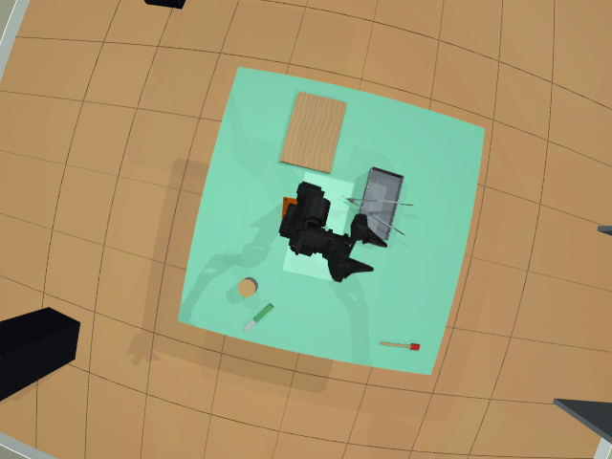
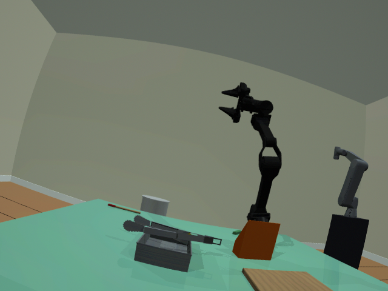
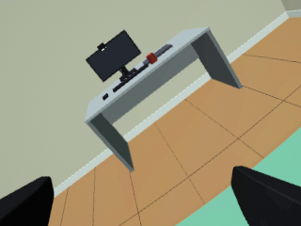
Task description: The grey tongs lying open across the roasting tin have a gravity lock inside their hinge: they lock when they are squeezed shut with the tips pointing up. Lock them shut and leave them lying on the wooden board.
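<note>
The yellow lock piece lies 55 cm below my gripper tip, 17 cm to the left of it and 1 cm ahead of it. Also, from my gripper tip: tan round object 58 cm below, 37 cm behind, 31 cm to the right; then wooden board 61 cm below, 46 cm to the left, 30 cm behind; then grey roasting tin 59 cm below, 22 cm to the left, 8 cm ahead.
</note>
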